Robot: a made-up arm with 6 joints. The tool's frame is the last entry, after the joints.
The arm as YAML. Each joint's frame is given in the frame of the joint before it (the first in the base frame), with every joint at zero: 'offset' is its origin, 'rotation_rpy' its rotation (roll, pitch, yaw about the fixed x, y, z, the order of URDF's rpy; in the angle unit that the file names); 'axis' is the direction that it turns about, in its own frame. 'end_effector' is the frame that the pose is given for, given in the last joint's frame.
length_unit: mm
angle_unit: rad
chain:
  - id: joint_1
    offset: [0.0, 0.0, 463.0]
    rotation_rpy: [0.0, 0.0, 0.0]
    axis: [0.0, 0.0, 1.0]
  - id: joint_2
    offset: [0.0, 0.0, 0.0]
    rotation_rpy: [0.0, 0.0, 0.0]
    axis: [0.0, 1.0, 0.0]
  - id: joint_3
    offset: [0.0, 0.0, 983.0]
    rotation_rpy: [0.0, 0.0, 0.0]
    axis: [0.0, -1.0, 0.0]
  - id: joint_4
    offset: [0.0, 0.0, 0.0]
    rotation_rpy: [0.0, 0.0, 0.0]
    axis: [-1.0, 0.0, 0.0]
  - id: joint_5
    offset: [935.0, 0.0, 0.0]
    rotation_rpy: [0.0, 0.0, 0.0]
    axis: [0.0, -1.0, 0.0]
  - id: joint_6
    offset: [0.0, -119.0, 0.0]
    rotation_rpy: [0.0, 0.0, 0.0]
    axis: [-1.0, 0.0, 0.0]
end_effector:
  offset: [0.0, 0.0, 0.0]
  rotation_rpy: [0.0, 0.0, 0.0]
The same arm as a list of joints. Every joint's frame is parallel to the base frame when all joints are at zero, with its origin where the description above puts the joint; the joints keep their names.
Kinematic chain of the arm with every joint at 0, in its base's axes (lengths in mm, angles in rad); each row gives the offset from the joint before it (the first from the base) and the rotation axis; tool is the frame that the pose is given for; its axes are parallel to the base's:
joint_1: xyz 0.0 0.0 463.0 axis +z
joint_2: xyz 0.0 0.0 0.0 axis +y
joint_3: xyz 0.0 0.0 983.0 axis -y
joint_4: xyz 0.0 0.0 0.0 axis -x
joint_5: xyz 935.0 0.0 0.0 axis -y
joint_6: xyz 0.0 -119.0 0.0 axis -x
tool: xyz 0.0 0.0 0.0

